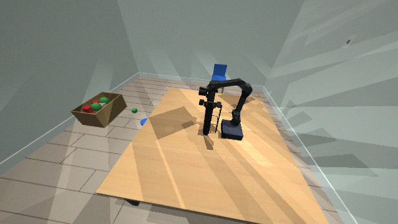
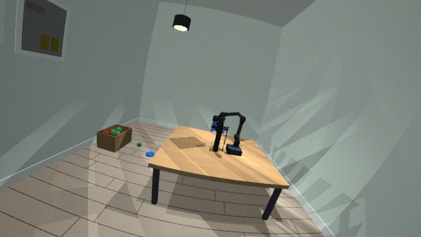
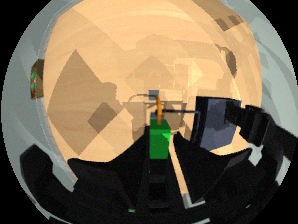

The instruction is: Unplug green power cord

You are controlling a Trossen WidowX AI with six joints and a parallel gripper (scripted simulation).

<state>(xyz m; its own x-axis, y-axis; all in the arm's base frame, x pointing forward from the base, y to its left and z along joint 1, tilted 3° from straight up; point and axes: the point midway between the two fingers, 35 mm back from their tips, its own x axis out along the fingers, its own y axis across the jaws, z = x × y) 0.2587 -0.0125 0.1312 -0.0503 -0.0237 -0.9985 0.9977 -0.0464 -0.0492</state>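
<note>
Now: the green plug 30 mm to the left of my gripper tip and 10 mm below it. From my gripper tip the other things lie so: thin dark cord: 90 mm behind, 20 mm to the left, 60 mm below.
</note>
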